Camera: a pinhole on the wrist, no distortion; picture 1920 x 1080 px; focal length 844.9 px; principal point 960.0 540.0 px. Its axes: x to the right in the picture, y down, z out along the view. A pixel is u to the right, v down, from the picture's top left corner.
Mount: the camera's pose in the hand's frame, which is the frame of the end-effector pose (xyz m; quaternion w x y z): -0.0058 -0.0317 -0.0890 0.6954 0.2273 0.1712 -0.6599
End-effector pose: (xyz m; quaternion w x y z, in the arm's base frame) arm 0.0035 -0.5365 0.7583 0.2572 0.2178 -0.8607 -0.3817
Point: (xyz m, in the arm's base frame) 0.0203 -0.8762 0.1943
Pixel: 1617.3 597.1
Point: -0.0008 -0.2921 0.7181
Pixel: outside the picture
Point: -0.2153 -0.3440 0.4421
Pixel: 535.2 580.9
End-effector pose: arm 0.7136 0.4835 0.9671 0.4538 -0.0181 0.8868 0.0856
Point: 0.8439 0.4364 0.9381
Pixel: 584.3 398.6
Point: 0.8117 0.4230 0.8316
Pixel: 678.6 819.8
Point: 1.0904 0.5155 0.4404
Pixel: 509.6 923.9
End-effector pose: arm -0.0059 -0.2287 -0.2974 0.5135 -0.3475 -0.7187 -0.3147
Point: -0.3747 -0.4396 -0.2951
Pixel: 1729.1 697.0
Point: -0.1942 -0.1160 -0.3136
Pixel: 654.5 784.9
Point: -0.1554 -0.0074 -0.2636
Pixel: 287.7 1011.1
